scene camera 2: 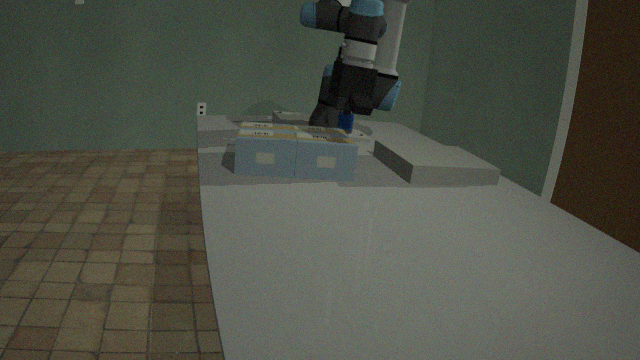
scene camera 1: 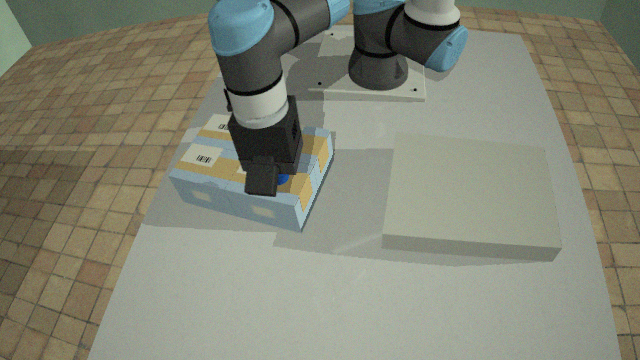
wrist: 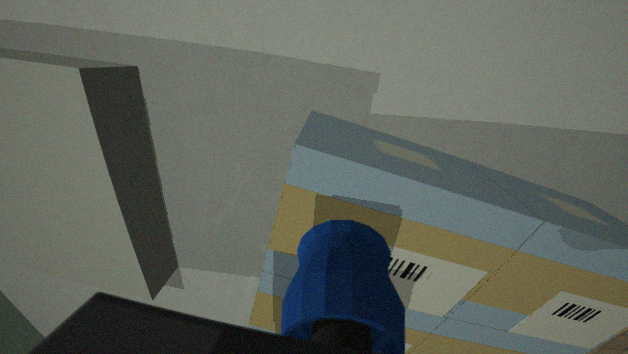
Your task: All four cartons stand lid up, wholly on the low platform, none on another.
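Seen in the pictures: hand, tool point: (scene camera 2: pixel 344 127) (scene camera 1: pixel 278 176) (wrist: pixel 342 258); arm's base, link origin: (scene camera 2: pixel 330 127) (scene camera 1: pixel 378 71).
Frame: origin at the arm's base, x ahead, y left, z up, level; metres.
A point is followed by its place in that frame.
Four blue cartons with tan tape stand lid up on the table in a tight two-by-two block, left of the platform. In scene view 1 they are front right (scene camera 1: pixel 262 211) @(y -0.180, x 0.453, z 0.018 m) (scene camera 2: pixel 326 170) @(y -0.177, x 0.454, z -0.001 m) (wrist: pixel 450 220) @(y -0.197, x 0.435, z 0.060 m), front left (scene camera 1: pixel 201 187) @(y -0.301, x 0.431, z 0.048 m) (scene camera 2: pixel 265 167) @(y -0.310, x 0.429, z -0.003 m) (wrist: pixel 580 262) @(y -0.285, x 0.416, z 0.060 m), back left (scene camera 1: pixel 216 131) @(y -0.313, x 0.293, z 0.061 m) and back right (scene camera 1: pixel 316 145) @(y -0.097, x 0.329, z 0.060 m), the back ones partly hidden by the arm. My blue suction cup (scene camera 1: pixel 283 182) (scene camera 2: pixel 345 130) @(y -0.139, x 0.435, z 0.094 m) (wrist: pixel 344 235) is close above the front right carton's taped lid, seemingly with a small gap, and holds nothing. The low grey platform (scene camera 1: pixel 470 195) @(y 0.187, x 0.401, z 0.024 m) (scene camera 2: pixel 452 157) @(y 0.229, x 0.404, z 0.024 m) (wrist: pixel 50 175) @(y 0.096, x 0.403, z 0.024 m) bears no carton.
The arm's base plate (scene camera 1: pixel 370 94) @(y -0.015, x 0.087, z -0.007 m) is at the back of the table (scene camera 1: pixel 320 300) @(y -0.058, x 0.594, z -0.024 m) (scene camera 2: pixel 400 260) @(y -0.181, x 0.811, z -0.024 m). The cartons stand near the table's left edge. The platform's raised side faces them across a stretch of table. Tiled floor (scene camera 1: pixel 45 240) (scene camera 2: pixel 100 250) lies beyond the edge.
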